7 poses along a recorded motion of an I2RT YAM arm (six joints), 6.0 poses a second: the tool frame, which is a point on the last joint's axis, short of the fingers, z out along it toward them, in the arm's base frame.
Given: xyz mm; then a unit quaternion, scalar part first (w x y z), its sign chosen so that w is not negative.
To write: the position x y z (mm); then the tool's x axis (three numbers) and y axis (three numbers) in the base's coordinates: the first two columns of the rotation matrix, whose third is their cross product. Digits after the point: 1 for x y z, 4 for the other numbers.
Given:
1: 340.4 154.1 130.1 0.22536 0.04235 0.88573 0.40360
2: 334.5 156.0 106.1 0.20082 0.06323 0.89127 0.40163
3: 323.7 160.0 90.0 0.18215 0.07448 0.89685 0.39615
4: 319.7 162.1 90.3 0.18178 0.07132 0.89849 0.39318
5: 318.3 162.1 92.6 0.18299 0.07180 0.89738 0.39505
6: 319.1 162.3 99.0 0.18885 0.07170 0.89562 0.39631
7: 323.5 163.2 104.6 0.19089 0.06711 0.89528 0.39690
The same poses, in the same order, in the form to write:
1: 340.4 154.1 130.1 -0.8948 0.2569 -0.3650 -0.1069 0.6706 0.7341
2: 334.5 156.0 106.1 -0.9113 0.2740 -0.3072 -0.0486 0.6694 0.7413
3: 323.7 160.0 90.0 -0.9225 0.2779 -0.2677 -0.0107 0.6750 0.7377
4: 319.7 162.1 90.3 -0.9237 0.2711 -0.2706 -0.0148 0.6806 0.7325
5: 318.3 162.1 92.6 -0.9227 0.2734 -0.2717 -0.0157 0.6776 0.7353
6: 319.1 162.3 99.0 -0.9184 0.2781 -0.2814 -0.0213 0.6756 0.7370
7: 323.5 163.2 104.6 -0.9181 0.2717 -0.2885 -0.0314 0.6759 0.7363
